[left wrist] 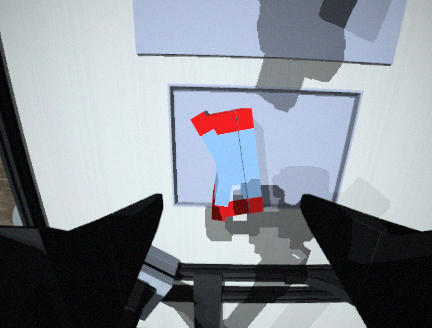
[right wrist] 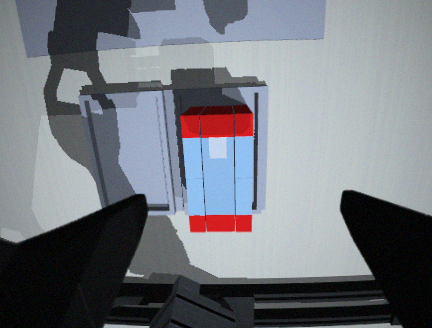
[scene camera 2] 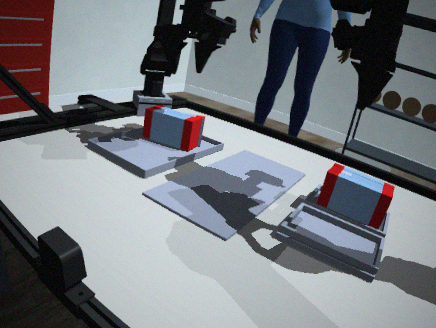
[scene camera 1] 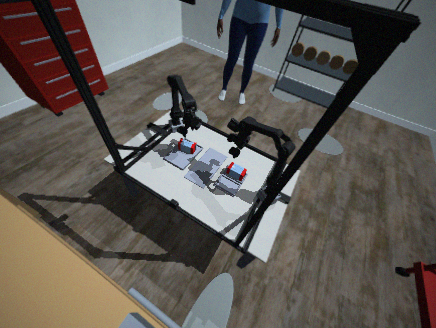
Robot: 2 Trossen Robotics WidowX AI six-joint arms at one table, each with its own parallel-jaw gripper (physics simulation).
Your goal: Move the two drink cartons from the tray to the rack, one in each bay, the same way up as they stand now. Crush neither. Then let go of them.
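Where they show: left gripper, fingertip midpoint: [left wrist: 232, 200] [scene camera 2: 186, 73] [scene camera 1: 188, 134]; right gripper, fingertip midpoint: [right wrist: 243, 202] [scene camera 2: 364, 107]; left arm's base, origin of the base link: [scene camera 2: 152, 94] [scene camera 1: 176, 122].
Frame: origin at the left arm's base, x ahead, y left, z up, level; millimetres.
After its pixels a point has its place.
One drink carton, blue with red ends [scene camera 1: 187, 146] @(z 13, x 291, y -18 mm) [scene camera 2: 170, 129] @(z -12, x 291, y -24 mm) [left wrist: 237, 165] @(z 18, x 270, y -13 mm), lies lengthwise on the tray [scene camera 1: 182, 162] @(z -50, x 370, y -88 mm) [scene camera 2: 117, 161] @(z -51, x 371, y -148 mm) [left wrist: 265, 90] @(z -50, x 363, y -2 mm). In the left wrist view its left side looks pinched inward at the middle. The other carton [scene camera 1: 236, 171] @(z 21, x 629, y 202 mm) [scene camera 2: 355, 196] @(z 0, x 629, y 194 mm) [right wrist: 218, 175] @(z 22, x 610, y 218 mm) lies in the rack's [scene camera 1: 227, 185] @(z -45, x 671, y 120 mm) [scene camera 2: 325, 248] @(z -40, x 691, y 83 mm) [right wrist: 262, 125] @(z -36, x 554, y 240 mm) right-hand bay as seen in the right wrist view; the left-hand bay is empty. My left gripper [scene camera 1: 184, 134] @(z 110, x 267, y 2 mm) [scene camera 2: 201, 66] [left wrist: 232, 200] @(z 110, x 267, y 2 mm) is open above the tray carton. My right gripper [scene camera 1: 234, 151] @(z 140, x 572, y 213 mm) [scene camera 2: 361, 104] @(z 140, x 572, y 213 mm) [right wrist: 243, 202] @(z 140, x 572, y 213 mm) is open above the rack carton, apart from it.
A flat grey-blue plate [scene camera 1: 215, 155] [scene camera 2: 235, 162] [left wrist: 200, 30] [right wrist: 280, 20] lies between the tray and the rack. A black frame [scene camera 1: 100, 110] @(z 425, x 292, y -452 mm) stands around the table. A person [scene camera 1: 245, 45] [scene camera 2: 297, 65] stands behind it. Arm shadows cross the plate and rack.
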